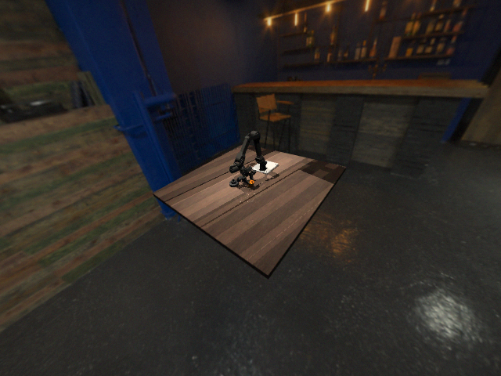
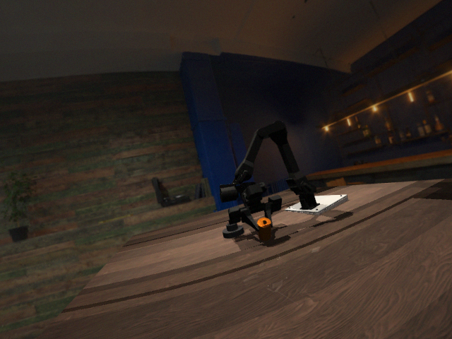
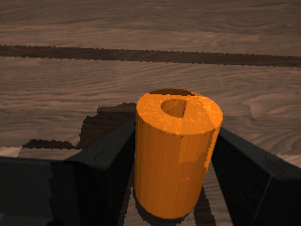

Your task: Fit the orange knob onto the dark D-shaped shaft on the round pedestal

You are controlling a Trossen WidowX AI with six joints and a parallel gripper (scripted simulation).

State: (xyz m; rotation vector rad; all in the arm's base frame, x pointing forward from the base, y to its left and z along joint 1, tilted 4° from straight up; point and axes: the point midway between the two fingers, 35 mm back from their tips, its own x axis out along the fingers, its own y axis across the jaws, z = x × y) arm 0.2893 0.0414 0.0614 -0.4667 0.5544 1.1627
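Now: the orange knob 10 mm to the right of my gripper tip. The rest, counted from my gripper tip: dark round pedestal 30 mm ahead, 180 mm to the right, 10 mm below.
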